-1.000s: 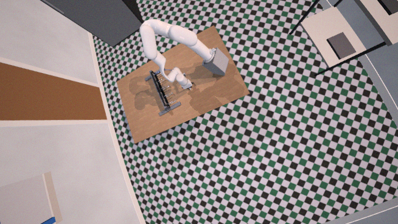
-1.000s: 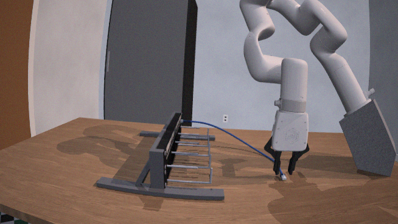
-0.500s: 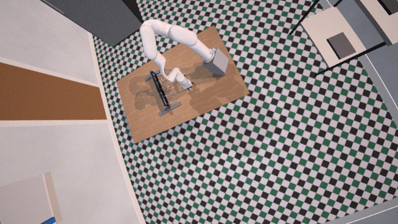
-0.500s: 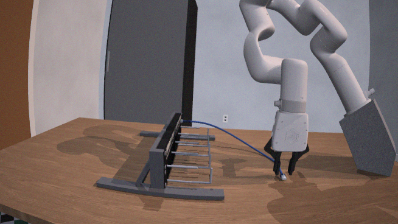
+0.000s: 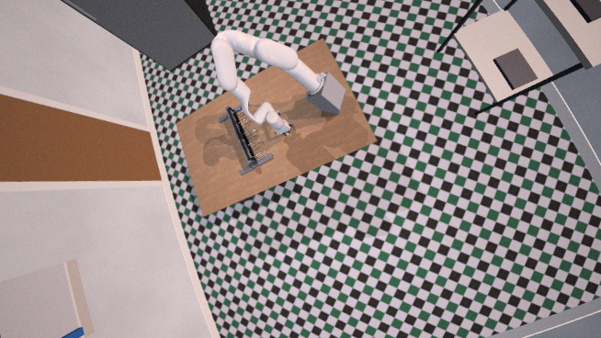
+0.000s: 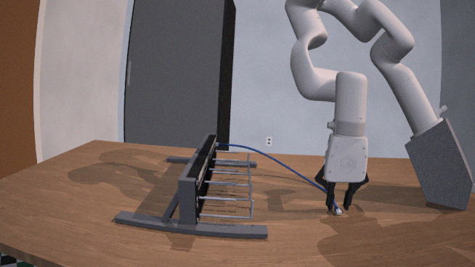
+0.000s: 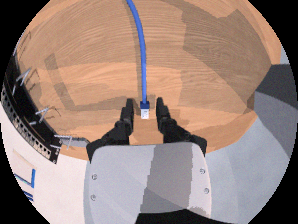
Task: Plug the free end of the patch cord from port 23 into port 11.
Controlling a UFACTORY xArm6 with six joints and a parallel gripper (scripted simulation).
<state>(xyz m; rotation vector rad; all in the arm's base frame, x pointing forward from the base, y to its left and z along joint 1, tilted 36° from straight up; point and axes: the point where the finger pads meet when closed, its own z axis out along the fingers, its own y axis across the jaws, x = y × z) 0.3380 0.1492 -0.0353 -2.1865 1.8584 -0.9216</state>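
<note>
Now: hand 20 mm to the right of the plug and 20 mm above it.
</note>
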